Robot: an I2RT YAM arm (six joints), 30 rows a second.
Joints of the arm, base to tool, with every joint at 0 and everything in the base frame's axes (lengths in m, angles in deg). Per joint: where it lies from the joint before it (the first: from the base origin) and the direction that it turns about. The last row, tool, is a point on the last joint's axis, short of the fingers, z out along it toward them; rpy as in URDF.
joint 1: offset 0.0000 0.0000 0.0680 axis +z
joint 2: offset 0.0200 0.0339 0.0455 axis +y
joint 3: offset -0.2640 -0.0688 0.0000 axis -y
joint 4: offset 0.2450 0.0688 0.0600 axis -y
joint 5: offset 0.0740 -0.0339 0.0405 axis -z
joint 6: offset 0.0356 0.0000 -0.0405 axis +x
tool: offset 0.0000 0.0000 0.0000 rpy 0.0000 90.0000 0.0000
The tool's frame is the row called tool.
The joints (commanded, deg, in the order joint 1, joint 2, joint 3, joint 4, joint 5, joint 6), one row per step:
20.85, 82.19, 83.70, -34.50, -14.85, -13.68
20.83, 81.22, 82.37, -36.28, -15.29, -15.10
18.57, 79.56, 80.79, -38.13, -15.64, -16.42
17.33, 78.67, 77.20, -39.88, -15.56, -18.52
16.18, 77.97, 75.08, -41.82, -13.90, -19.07
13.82, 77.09, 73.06, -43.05, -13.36, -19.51
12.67, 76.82, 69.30, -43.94, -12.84, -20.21
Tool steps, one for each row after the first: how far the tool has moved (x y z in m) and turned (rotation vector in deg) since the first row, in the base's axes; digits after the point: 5 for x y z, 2 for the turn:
-0.00597, -0.00211, -0.00549, -1.46, 1.34, 1.11
-0.01069, -0.01645, -0.00910, -2.69, 2.42, -0.12
-0.01468, -0.02459, -0.02795, -5.43, 5.62, -0.13
-0.01832, -0.03287, -0.03956, -7.72, 8.35, -2.12
-0.02086, -0.04612, -0.04855, -8.83, 10.51, -4.49
-0.02452, -0.05309, -0.06952, -10.68, 14.42, -5.33

